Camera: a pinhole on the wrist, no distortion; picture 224 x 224 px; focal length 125.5 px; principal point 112.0 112.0 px. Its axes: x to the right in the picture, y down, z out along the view. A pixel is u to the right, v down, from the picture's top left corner.
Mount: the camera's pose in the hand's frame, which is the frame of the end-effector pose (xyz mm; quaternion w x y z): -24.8 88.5 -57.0 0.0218 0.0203 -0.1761 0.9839
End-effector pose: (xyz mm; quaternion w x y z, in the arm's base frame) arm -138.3 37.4 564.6 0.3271 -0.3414 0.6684 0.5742
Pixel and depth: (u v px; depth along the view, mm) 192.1 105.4 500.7
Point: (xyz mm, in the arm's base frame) 102.9 491.0 753.1
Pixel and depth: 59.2 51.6 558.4
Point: -361.6 575.8 370.3
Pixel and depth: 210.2 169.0 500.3
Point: 341.2 388.8 706.0
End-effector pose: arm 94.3 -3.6 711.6 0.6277 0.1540 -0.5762 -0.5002
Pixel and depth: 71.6 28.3 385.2
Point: -179.6 130.9 1041.0
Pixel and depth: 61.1 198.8 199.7
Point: -34.8 -69.5 678.8
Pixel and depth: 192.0 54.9 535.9
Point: -264.9 541.0 787.7
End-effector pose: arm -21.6 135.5 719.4 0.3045 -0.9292 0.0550 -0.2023
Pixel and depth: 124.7 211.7 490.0
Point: 8.5 659.4 756.4
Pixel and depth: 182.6 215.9 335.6
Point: -155.0 504.7 686.1
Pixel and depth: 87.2 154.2 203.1
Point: 38.3 228.4 674.6
